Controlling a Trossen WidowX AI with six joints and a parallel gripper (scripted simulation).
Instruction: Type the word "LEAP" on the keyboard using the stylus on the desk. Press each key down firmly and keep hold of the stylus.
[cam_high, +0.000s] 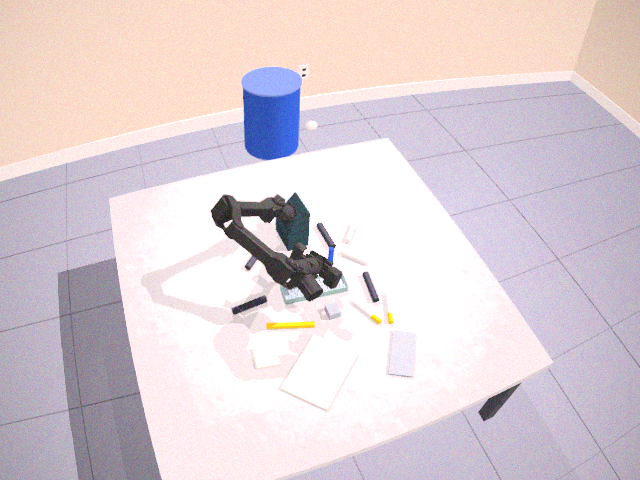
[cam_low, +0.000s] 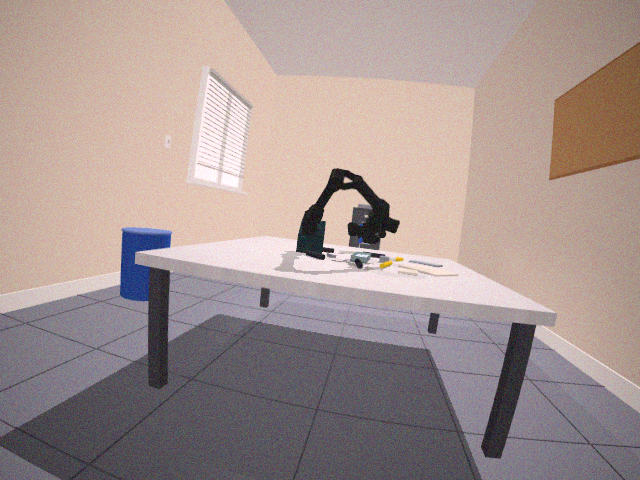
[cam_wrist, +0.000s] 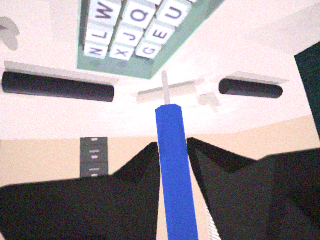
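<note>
Right now my gripper tip is 12 cm short of the grey cube, 9 cm above it and 5 cm to the left of it. From my gripper tip the other things lie so: blue stylus: 1 cm below; grey slab: 36 cm ahead, 10 cm below, 8 cm to the left.
</note>
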